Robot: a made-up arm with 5 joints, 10 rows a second.
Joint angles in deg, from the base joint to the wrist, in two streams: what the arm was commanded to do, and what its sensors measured. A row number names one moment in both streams.
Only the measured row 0 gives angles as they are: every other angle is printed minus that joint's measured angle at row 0.
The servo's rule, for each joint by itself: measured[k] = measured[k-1] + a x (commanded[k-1-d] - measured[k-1]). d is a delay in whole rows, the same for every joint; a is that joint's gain. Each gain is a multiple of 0.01, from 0.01 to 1. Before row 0 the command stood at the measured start. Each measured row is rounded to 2 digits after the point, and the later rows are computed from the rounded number. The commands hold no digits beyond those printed.
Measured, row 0:
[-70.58, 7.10, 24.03, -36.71, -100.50]
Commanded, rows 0 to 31:
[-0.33, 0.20, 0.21, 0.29, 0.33]
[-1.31, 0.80, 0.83, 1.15, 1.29]
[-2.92, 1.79, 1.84, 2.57, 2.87]
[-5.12, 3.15, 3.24, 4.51, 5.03]
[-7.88, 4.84, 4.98, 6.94, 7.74]
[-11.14, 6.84, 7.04, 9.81, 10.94]
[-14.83, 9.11, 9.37, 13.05, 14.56]
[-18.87, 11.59, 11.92, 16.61, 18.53]
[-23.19, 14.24, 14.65, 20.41, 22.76]
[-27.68, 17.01, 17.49, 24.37, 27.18]
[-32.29, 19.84, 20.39, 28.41, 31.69]
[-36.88, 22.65, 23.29, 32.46, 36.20]
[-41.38, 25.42, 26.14, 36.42, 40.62]
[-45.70, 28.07, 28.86, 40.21, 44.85]
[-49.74, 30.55, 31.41, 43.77, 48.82]
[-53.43, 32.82, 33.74, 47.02, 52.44]
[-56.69, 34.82, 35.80, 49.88, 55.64]
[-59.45, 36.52, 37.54, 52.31, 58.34]
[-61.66, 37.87, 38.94, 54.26, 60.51]
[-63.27, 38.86, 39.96, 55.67, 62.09]
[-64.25, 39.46, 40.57, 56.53, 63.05]
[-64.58, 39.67, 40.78, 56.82, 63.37]
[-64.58, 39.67, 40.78, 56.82, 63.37]
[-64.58, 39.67, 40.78, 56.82, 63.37]
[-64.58, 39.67, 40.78, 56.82, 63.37]
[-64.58, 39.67, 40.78, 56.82, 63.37]
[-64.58, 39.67, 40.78, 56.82, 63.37]
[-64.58, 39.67, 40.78, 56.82, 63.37]
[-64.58, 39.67, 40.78, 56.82, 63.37]
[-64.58, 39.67, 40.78, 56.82, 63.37]
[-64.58, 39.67, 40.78, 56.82, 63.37]
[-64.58, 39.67, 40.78, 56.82, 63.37]
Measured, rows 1 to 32:
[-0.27, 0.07, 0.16, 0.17, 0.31]
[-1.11, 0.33, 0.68, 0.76, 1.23]
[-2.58, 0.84, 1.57, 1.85, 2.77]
[-4.64, 1.65, 2.86, 3.45, 4.89]
[-7.26, 2.77, 4.49, 5.54, 7.57]
[-10.40, 4.19, 6.45, 8.10, 10.74]
[-13.99, 5.91, 8.70, 11.07, 14.33]
[-17.94, 7.90, 11.18, 14.39, 18.28]
[-22.19, 10.12, 13.85, 18.00, 22.49]
[-26.64, 12.53, 16.65, 21.82, 26.90]
[-31.22, 15.09, 19.53, 25.77, 31.40]
[-35.80, 17.74, 22.43, 29.78, 35.91]
[-40.32, 20.43, 25.29, 33.76, 40.34]
[-44.68, 23.10, 28.04, 37.63, 44.58]
[-48.78, 25.71, 30.63, 41.31, 48.57]
[-52.55, 28.20, 33.02, 44.74, 52.21]
[-55.90, 30.52, 35.16, 47.82, 55.43]
[-58.78, 32.62, 36.99, 50.51, 58.17]
[-61.11, 34.46, 38.49, 52.76, 60.37]
[-62.86, 36.00, 39.62, 54.51, 61.99]
[-63.99, 37.21, 40.35, 55.72, 62.99]
[-64.47, 38.07, 40.68, 56.38, 63.35]
[-64.56, 38.63, 40.76, 56.64, 63.37]
[-64.58, 38.99, 40.78, 56.75, 63.37]
[-64.58, 39.23, 40.78, 56.79, 63.37]
[-64.58, 39.38, 40.78, 56.81, 63.37]
[-64.58, 39.48, 40.78, 56.82, 63.37]
[-64.58, 39.55, 40.78, 56.82, 63.37]
[-64.58, 39.59, 40.78, 56.82, 63.37]
[-64.58, 39.62, 40.78, 56.82, 63.37]
[-64.58, 39.64, 40.78, 56.82, 63.37]
[-64.58, 39.65, 40.78, 56.82, 63.37]
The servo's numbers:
d 0
a 0.81 0.35 0.77 0.60 0.94

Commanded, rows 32 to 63:
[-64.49, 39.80, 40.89, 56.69, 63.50]
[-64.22, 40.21, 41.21, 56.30, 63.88]
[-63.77, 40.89, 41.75, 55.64, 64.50]
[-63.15, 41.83, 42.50, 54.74, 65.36]
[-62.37, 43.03, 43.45, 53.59, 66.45]
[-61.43, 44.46, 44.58, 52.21, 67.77]
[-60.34, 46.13, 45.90, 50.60, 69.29]
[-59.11, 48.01, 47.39, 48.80, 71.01]
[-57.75, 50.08, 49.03, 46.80, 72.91]
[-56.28, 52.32, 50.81, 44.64, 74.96]
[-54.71, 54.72, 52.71, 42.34, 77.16]
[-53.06, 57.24, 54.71, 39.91, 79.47]
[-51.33, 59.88, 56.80, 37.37, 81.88]
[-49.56, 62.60, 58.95, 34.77, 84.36]
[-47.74, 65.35, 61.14, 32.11, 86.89]
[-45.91, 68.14, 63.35, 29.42, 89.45]
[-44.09, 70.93, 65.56, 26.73, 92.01]
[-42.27, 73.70, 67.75, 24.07, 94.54]
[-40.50, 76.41, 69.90, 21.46, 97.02]
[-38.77, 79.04, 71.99, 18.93, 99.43]
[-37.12, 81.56, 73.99, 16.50, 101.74]
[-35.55, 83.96, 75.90, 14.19, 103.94]
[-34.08, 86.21, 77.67, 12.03, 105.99]
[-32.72, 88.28, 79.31, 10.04, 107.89]
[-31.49, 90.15, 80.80, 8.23, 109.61]
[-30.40, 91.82, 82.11, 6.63, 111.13]
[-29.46, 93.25, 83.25, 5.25, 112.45]
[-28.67, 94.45, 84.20, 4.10, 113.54]
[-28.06, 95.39, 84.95, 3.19, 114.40]
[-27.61, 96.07, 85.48, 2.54, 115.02]
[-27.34, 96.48, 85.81, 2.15, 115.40]
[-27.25, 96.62, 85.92, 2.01, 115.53]
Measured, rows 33 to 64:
[-64.51, 39.70, 40.86, 56.74, 63.49]
[-64.28, 39.88, 41.13, 56.48, 63.86]
[-63.87, 40.23, 41.61, 55.98, 64.46]
[-63.29, 40.79, 42.30, 55.24, 65.31]
[-62.54, 41.57, 43.19, 54.25, 66.38]
[-61.64, 42.58, 44.26, 53.03, 67.69]
[-60.59, 43.82, 45.52, 51.57, 69.19]
[-59.39, 45.29, 46.96, 49.91, 70.90]
[-58.06, 46.97, 48.55, 48.04, 72.79]
[-56.62, 48.84, 50.29, 46.00, 74.83]
[-55.07, 50.90, 52.15, 43.80, 77.02]
[-53.44, 53.12, 54.12, 41.47, 79.32]
[-51.73, 55.49, 56.18, 39.01, 81.73]
[-49.97, 57.98, 58.31, 36.47, 84.20]
[-48.16, 60.56, 60.49, 33.85, 86.73]
[-46.34, 63.21, 62.69, 31.19, 89.29]
[-44.52, 65.91, 64.90, 28.51, 91.85]
[-42.70, 68.64, 67.09, 25.85, 94.38]
[-40.92, 71.36, 69.25, 23.22, 96.86]
[-39.18, 74.05, 71.36, 20.65, 99.28]
[-37.51, 76.68, 73.39, 18.16, 101.59]
[-35.92, 79.23, 75.32, 15.78, 103.80]
[-34.43, 81.67, 77.13, 13.53, 105.86]
[-33.04, 83.98, 78.81, 11.44, 107.77]
[-31.78, 86.14, 80.34, 9.51, 109.50]
[-30.66, 88.13, 81.70, 7.78, 111.03]
[-29.69, 89.92, 82.89, 6.26, 112.36]
[-28.86, 91.51, 83.90, 4.96, 113.47]
[-28.21, 92.87, 84.71, 3.90, 114.34]
[-27.72, 93.99, 85.30, 3.08, 114.98]
[-27.41, 94.86, 85.69, 2.52, 115.37]
[-27.28, 95.48, 85.87, 2.21, 115.52]

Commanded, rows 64 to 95:
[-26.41, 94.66, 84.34, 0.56, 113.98]
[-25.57, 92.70, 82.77, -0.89, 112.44]
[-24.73, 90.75, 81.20, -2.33, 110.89]
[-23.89, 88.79, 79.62, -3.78, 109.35]
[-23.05, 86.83, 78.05, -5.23, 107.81]
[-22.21, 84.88, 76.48, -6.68, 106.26]
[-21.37, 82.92, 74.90, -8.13, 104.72]
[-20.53, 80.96, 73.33, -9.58, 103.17]
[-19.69, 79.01, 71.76, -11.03, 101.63]
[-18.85, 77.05, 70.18, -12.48, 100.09]
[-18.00, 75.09, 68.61, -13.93, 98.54]
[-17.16, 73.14, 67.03, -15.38, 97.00]
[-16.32, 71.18, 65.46, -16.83, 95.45]
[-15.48, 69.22, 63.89, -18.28, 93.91]
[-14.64, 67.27, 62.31, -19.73, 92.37]
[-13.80, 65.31, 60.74, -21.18, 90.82]
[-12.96, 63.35, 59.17, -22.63, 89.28]
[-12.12, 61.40, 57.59, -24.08, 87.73]
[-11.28, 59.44, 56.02, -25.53, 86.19]
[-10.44, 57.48, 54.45, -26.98, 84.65]
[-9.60, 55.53, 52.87, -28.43, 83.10]
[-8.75, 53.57, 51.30, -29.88, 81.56]
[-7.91, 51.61, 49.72, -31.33, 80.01]
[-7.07, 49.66, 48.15, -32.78, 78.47]
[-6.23, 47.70, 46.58, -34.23, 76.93]
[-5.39, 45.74, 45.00, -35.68, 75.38]
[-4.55, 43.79, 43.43, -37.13, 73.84]
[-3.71, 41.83, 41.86, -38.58, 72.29]
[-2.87, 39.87, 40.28, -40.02, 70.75]
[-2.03, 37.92, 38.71, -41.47, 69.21]
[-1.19, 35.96, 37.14, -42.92, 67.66]
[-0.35, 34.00, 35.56, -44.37, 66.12]
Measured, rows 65 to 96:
[-26.58, 95.19, 84.69, 1.22, 114.07]
[-25.76, 94.32, 83.21, -0.05, 112.54]
[-24.93, 93.07, 81.66, -1.42, 110.99]
[-24.09, 91.57, 80.09, -2.84, 109.45]
[-23.25, 89.91, 78.52, -4.27, 107.91]
[-22.41, 88.15, 76.95, -5.72, 106.36]
[-21.57, 86.32, 75.37, -7.17, 104.82]
[-20.73, 84.44, 73.80, -8.62, 103.27]
[-19.89, 82.54, 72.23, -10.07, 101.73]
[-19.05, 80.62, 70.65, -11.52, 100.19]
[-18.20, 78.68, 69.08, -12.97, 98.64]
[-17.36, 76.74, 67.50, -14.42, 97.10]
[-16.52, 74.79, 65.93, -15.87, 95.55]
[-15.68, 72.84, 64.36, -17.32, 94.01]
[-14.84, 70.89, 62.78, -18.77, 92.47]
[-14.00, 68.94, 61.21, -20.22, 90.92]
[-13.16, 66.98, 59.64, -21.67, 89.38]
[-12.32, 65.03, 58.06, -23.12, 87.83]
[-11.48, 63.07, 56.49, -24.57, 86.29]
[-10.64, 61.11, 54.92, -26.02, 84.75]
[-9.80, 59.16, 53.34, -27.47, 83.20]
[-8.95, 57.20, 51.77, -28.92, 81.66]
[-8.11, 55.24, 50.19, -30.37, 80.11]
[-7.27, 53.29, 48.62, -31.82, 78.57]
[-6.43, 51.33, 47.05, -33.27, 77.03]
[-5.59, 49.37, 45.47, -34.72, 75.48]
[-4.75, 47.42, 43.90, -36.17, 73.94]
[-3.91, 45.46, 42.33, -37.62, 72.39]
[-3.07, 43.50, 40.75, -39.06, 70.85]
[-2.23, 41.55, 39.18, -40.51, 69.31]
[-1.39, 39.59, 37.61, -41.96, 67.76]
[-0.55, 37.63, 36.03, -43.41, 66.22]

